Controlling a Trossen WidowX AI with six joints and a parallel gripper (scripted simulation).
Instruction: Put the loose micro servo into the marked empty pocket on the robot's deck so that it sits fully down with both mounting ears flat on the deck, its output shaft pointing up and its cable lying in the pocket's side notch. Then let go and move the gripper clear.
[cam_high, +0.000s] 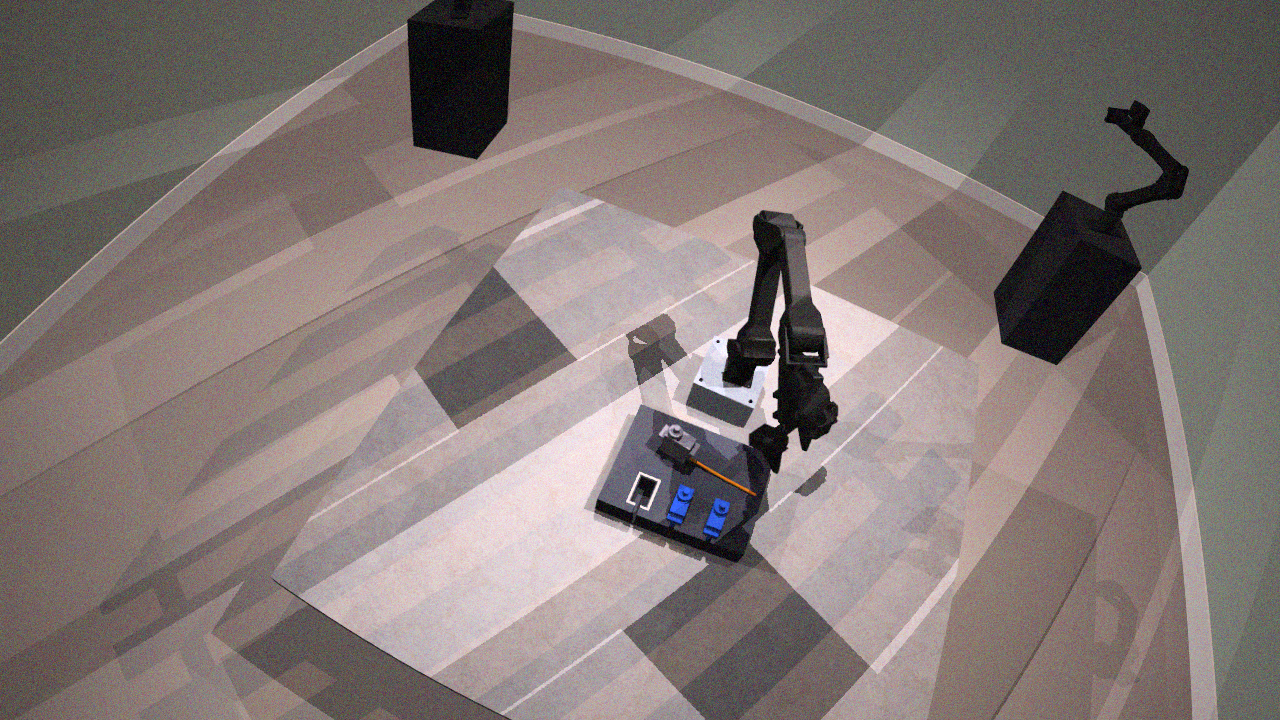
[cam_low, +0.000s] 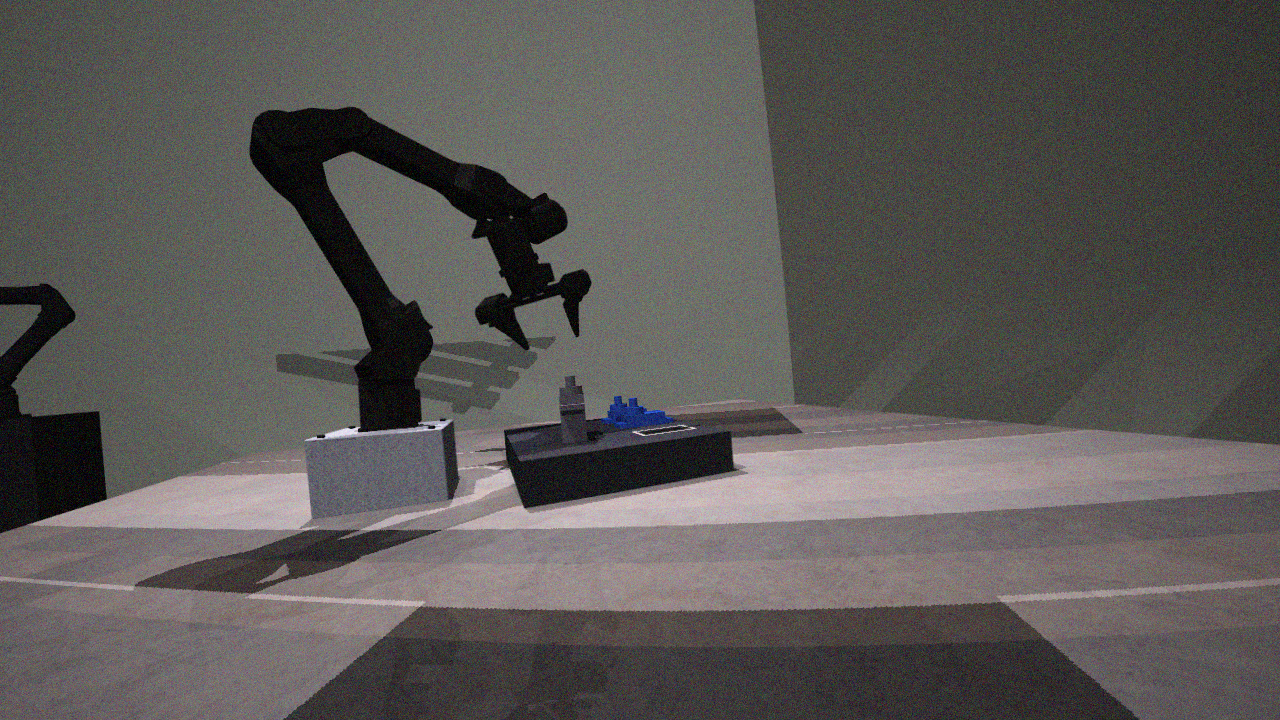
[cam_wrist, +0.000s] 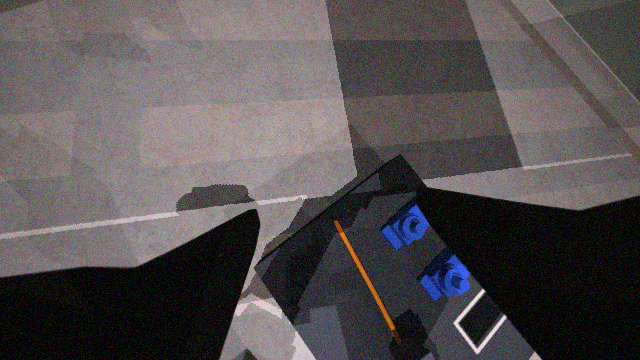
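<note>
The dark deck lies 3 cm behind my gripper tip, 16 cm to the right of it and 16 cm below it.
</note>
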